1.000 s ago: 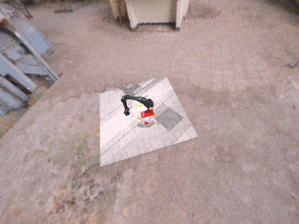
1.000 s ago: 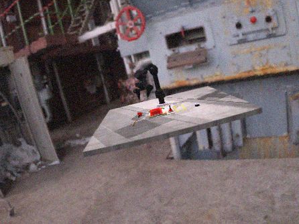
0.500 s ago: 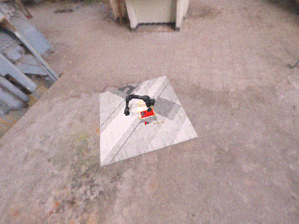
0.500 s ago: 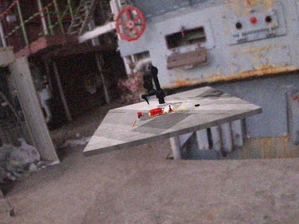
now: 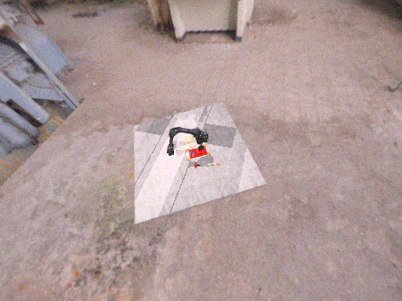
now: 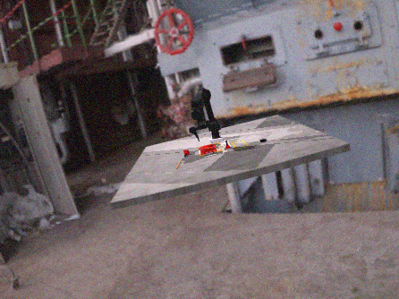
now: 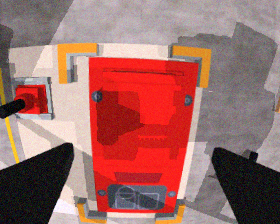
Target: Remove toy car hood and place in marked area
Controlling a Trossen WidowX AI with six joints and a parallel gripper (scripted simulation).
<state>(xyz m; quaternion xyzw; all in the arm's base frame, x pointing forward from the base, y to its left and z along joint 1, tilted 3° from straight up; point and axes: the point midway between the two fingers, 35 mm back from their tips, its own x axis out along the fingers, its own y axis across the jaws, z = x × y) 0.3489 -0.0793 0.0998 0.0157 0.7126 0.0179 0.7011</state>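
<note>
Right now my gripper tip is 60 mm above the red hood.
</note>
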